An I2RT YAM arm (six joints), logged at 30 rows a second.
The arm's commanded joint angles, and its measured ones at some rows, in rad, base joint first. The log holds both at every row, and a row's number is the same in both.
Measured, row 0: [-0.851 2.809 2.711 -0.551 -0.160 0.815]
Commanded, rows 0 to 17: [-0.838 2.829 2.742 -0.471 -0.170 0.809]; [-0.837 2.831 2.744 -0.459 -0.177 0.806]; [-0.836 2.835 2.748 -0.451 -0.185 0.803]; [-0.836 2.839 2.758 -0.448 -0.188 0.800]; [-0.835 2.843 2.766 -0.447 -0.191 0.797]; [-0.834 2.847 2.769 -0.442 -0.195 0.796]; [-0.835 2.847 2.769 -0.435 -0.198 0.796]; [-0.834 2.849 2.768 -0.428 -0.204 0.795]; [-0.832 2.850 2.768 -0.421 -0.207 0.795]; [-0.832 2.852 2.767 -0.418 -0.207 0.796]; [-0.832 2.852 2.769 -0.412 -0.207 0.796]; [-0.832 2.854 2.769 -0.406 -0.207 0.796]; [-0.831 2.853 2.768 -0.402 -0.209 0.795]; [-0.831 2.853 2.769 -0.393 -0.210 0.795]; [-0.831 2.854 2.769 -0.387 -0.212 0.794]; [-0.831 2.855 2.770 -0.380 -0.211 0.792]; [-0.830 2.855 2.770 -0.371 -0.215 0.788]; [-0.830 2.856 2.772 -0.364 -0.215 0.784]
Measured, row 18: [-0.837 2.839 2.743 -0.437 -0.205 0.804]
